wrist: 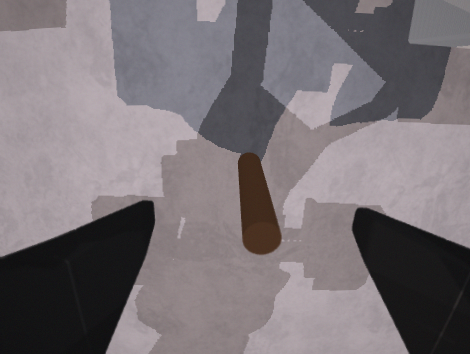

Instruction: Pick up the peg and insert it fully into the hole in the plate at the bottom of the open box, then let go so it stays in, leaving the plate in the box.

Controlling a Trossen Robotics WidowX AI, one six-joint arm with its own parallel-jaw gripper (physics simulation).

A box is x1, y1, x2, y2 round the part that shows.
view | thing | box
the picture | my gripper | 0, 200, 469, 353
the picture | brown round peg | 238, 152, 281, 254
